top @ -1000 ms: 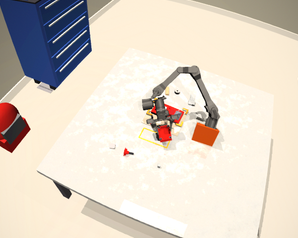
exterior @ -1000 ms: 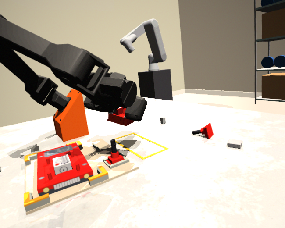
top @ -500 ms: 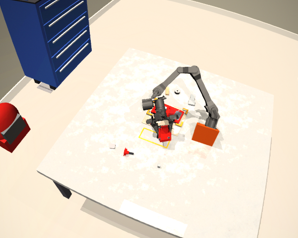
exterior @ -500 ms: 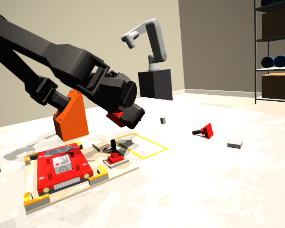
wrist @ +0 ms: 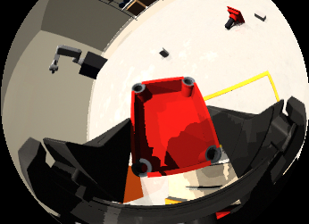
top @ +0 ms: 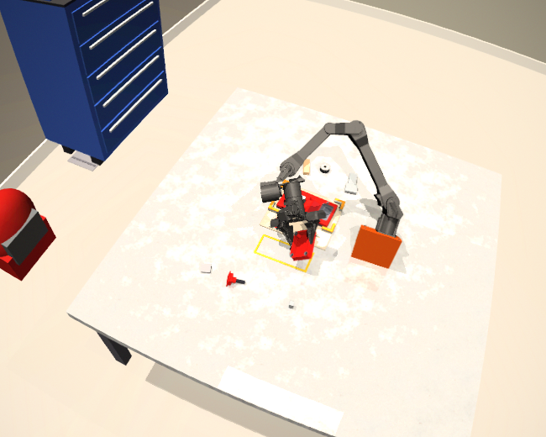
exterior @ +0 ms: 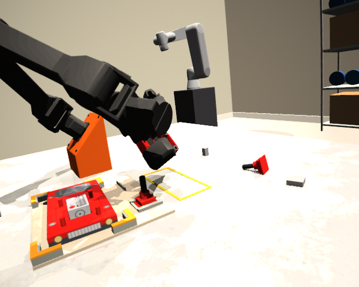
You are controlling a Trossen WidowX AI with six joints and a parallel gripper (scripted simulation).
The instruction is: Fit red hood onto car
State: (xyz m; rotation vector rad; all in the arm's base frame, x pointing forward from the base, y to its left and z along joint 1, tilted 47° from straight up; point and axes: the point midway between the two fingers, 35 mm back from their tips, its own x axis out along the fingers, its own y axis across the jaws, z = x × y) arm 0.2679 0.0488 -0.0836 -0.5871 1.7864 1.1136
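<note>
The hood lies 10 mm to the right of my gripper tip and 10 mm below it. Round my gripper tip: grey engine block: 80 mm ahead, 220 mm to the right, 60 mm below.
</note>
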